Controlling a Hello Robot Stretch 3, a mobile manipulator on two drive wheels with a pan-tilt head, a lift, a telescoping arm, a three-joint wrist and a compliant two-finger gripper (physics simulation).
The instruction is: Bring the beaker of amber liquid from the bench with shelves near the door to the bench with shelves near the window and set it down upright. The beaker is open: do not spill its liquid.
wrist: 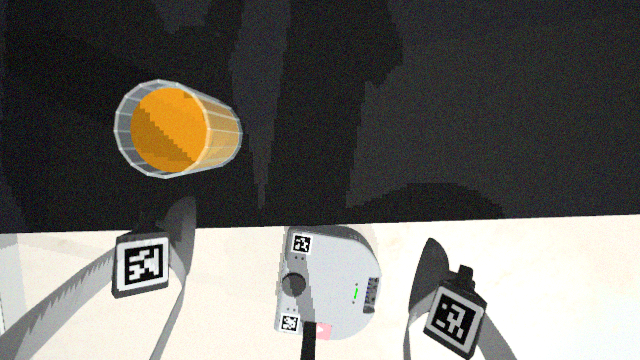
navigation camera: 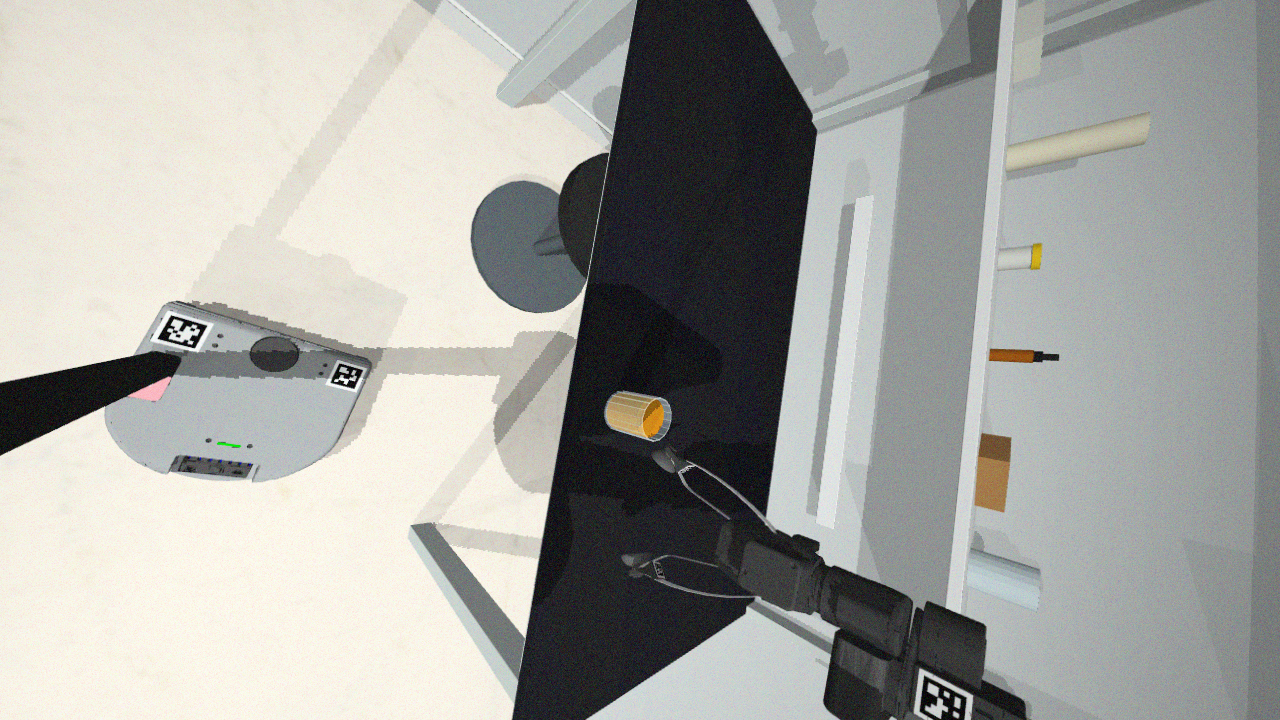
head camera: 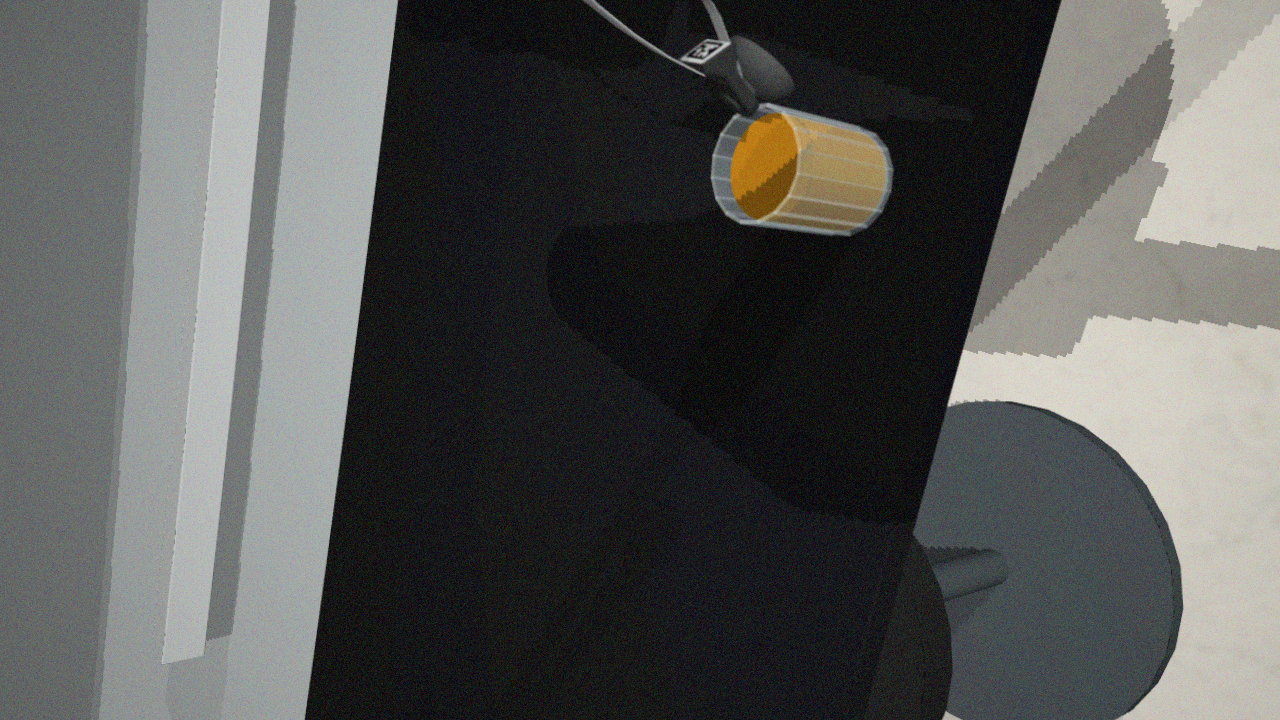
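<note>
A clear open beaker of amber liquid [head camera: 805,171] [navigation camera: 637,415] [wrist: 175,130] stands upright on a black bench top [head camera: 501,465] [navigation camera: 707,214] [wrist: 475,110], near the bench's front edge. The frames do not show whether this bench is by the door or the window. My gripper [navigation camera: 651,511] [wrist: 307,243] is open and empty above the bench. In the navigation view its two fingers stand apart on one side of the beaker, and the nearer fingertip is close to the rim. In the head view one finger shows beside the beaker; whether it touches is unclear. The beaker is outside the fingers.
A round stool [head camera: 1065,555] [navigation camera: 523,246] stands partly under the bench's front edge. A shelf [navigation camera: 981,268] along the back holds a yellow-capped bottle [navigation camera: 1016,257], a brown box [navigation camera: 993,472] and cylinders. My base [navigation camera: 268,402] [wrist: 330,300] is on the floor before the bench.
</note>
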